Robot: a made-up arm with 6 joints. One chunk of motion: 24 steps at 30 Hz.
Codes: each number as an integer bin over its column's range. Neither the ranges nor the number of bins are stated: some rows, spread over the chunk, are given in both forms.
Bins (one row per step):
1: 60 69 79 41 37 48
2: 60 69 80 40 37 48
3: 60 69 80 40 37 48
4: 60 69 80 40 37 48
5: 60 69 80 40 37 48
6: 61 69 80 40 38 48
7: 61 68 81 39 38 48
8: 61 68 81 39 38 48
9: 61 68 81 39 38 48
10: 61 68 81 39 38 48
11: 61 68 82 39 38 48
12: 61 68 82 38 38 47
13: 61 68 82 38 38 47
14: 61 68 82 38 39 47
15: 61 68 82 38 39 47
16: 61 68 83 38 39 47
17: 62 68 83 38 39 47
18: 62 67 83 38 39 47
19: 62 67 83 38 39 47
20: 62 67 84 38 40 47
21: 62 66 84 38 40 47
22: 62 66 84 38 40 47
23: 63 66 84 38 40 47
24: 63 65 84 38 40 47
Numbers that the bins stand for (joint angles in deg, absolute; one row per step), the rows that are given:
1: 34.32 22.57 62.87 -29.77 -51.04 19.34
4: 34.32 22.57 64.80 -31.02 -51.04 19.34
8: 35.57 21.42 66.73 -32.26 -48.95 19.34
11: 35.57 21.42 68.65 -32.26 -48.95 19.34
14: 35.57 21.42 68.65 -33.50 -46.86 17.15
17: 36.82 21.42 70.58 -33.50 -46.86 17.15
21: 36.82 19.10 72.51 -33.50 -44.77 17.15
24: 38.07 17.94 72.51 -33.50 -44.77 17.15
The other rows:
2: 34.32 22.57 64.80 -31.02 -51.04 19.34
3: 34.32 22.57 64.80 -31.02 -51.04 19.34
5: 34.32 22.57 64.80 -31.02 -51.04 19.34
6: 35.57 22.57 64.80 -31.02 -48.95 19.34
7: 35.57 21.42 66.73 -32.26 -48.95 19.34
9: 35.57 21.42 66.73 -32.26 -48.95 19.34
10: 35.57 21.42 66.73 -32.26 -48.95 19.34
12: 35.57 21.42 68.65 -33.50 -48.95 17.15
13: 35.57 21.42 68.65 -33.50 -48.95 17.15
15: 35.57 21.42 68.65 -33.50 -46.86 17.15
16: 35.57 21.42 70.58 -33.50 -46.86 17.15
18: 36.82 20.26 70.58 -33.50 -46.86 17.15
19: 36.82 20.26 70.58 -33.50 -46.86 17.15
20: 36.82 20.26 72.51 -33.50 -44.77 17.15
22: 36.82 19.10 72.51 -33.50 -44.77 17.15
23: 38.07 19.10 72.51 -33.50 -44.77 17.15

